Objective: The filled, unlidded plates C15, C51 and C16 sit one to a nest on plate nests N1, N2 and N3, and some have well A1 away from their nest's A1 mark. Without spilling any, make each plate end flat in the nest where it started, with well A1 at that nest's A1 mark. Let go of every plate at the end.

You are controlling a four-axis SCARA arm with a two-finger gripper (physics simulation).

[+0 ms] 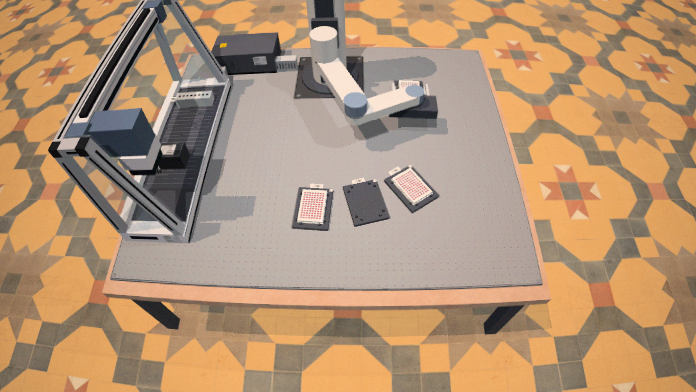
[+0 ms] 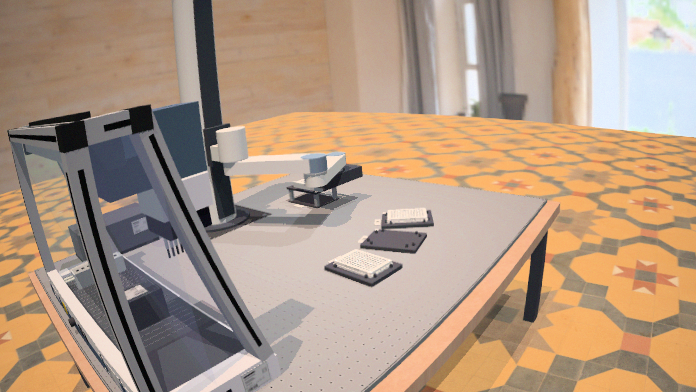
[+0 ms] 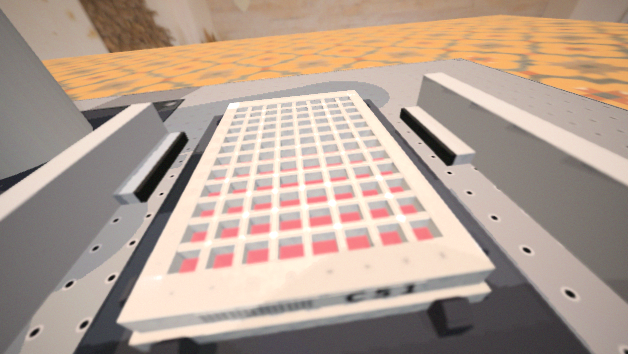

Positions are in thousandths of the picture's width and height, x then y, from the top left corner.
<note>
I see my gripper (image 1: 588, 218).
My gripper shows as well in image 3 (image 3: 467, 306).
</note>
